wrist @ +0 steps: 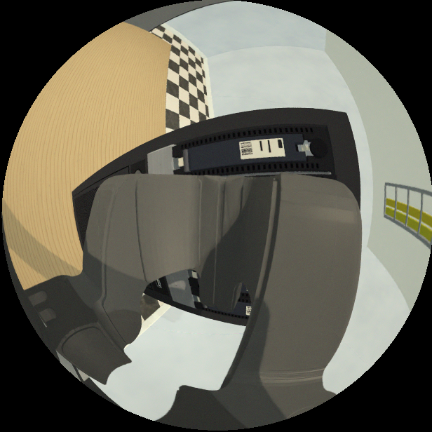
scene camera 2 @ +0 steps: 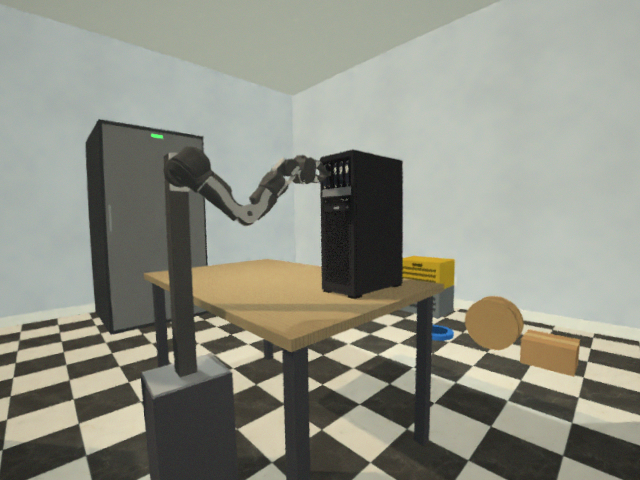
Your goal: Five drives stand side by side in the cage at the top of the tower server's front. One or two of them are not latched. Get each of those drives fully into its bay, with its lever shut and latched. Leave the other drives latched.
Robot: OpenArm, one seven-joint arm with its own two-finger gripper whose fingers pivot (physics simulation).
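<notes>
The black tower server [scene camera 2: 377, 222] [wrist: 295, 116] stands upright on the table. Several drives [scene camera 2: 340, 174] stand side by side in the cage at the top of its front. In the wrist view an end drive [wrist: 215, 155] with a white label lies along the cage, with light metal parts at both ends. Part of a drive at the opposite side [wrist: 248, 310] shows below the fingers. My gripper [scene camera 2: 323, 172] [wrist: 228, 245] is shut and empty, its fingertips right at the cage front. The fingers hide the middle drives. I cannot tell which levers are latched.
The server stands on the wooden table [scene camera 2: 248, 289] [wrist: 90, 110]. A tall grey cabinet [scene camera 2: 149, 222] is behind the arm. Beyond the table are a yellow crate [scene camera 2: 436, 269], a blue ring [scene camera 2: 443, 337], a round brown object [scene camera 2: 491, 322] and a brown box [scene camera 2: 549, 352] on the floor.
</notes>
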